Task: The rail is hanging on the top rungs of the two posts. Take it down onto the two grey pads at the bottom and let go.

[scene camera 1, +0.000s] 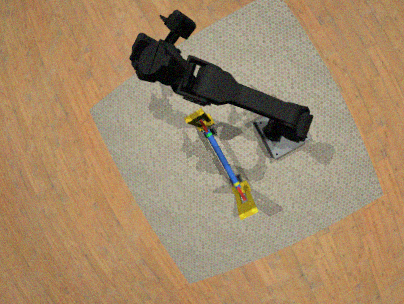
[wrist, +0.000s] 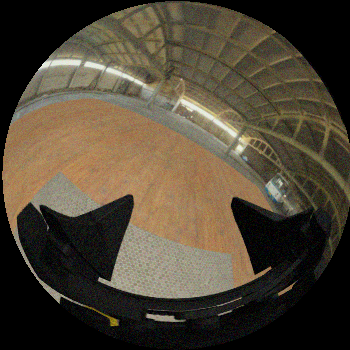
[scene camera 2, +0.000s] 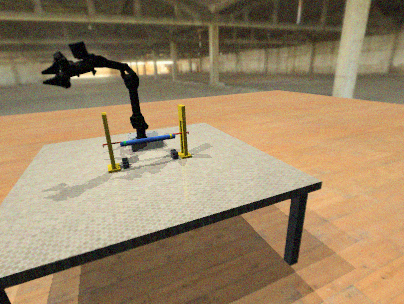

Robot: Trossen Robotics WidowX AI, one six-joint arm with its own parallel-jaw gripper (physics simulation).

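Pixels of known places: gripper, fingertip midpoint: (scene camera 1: 151,31) (wrist: 184,201) (scene camera 2: 42,77); arm's base, origin of the base link: (scene camera 1: 271,130) (scene camera 2: 141,137).
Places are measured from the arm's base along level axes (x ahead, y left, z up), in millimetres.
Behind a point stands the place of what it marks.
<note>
The blue rail (scene camera 1: 223,159) {x 257, y -18, z 69 mm} (scene camera 2: 148,140) {x 272, y -22, z 58 mm} has red ends and green and yellow bands. It spans between two yellow posts, the left one (scene camera 2: 108,145) {x 278, y -226, z 71 mm} and the right one (scene camera 2: 183,131) {x 308, y 172, z 85 mm}, with its ends at the posts about halfway up their height. Two small dark grey pads, one (scene camera 2: 125,163) {x 274, y -160, z -45 mm} near the left post and one (scene camera 2: 174,154) {x 298, y 110, z -44 mm} near the right post, sit on the table below the rail, apart from it. My gripper (scene camera 2: 44,78) {x 193, y -435, z 403 mm} (wrist: 184,201) {x 193, y -435, z 403 mm} is open and empty, high up and well left of the posts in scene camera 2. The rail does not show in the wrist view.
The arm's grey base plate (scene camera 1: 286,145) {x -26, y 101, z -7 mm} is on the table behind the rail in scene camera 2. The patterned table top (scene camera 1: 300,200) {x 40, y 418, z -75 mm} (scene camera 2: 225,175) {x 625, y 243, z -75 mm} has a dark edge. The wrist view faces the wooden floor (wrist: 150,160) and the hall beyond the table.
</note>
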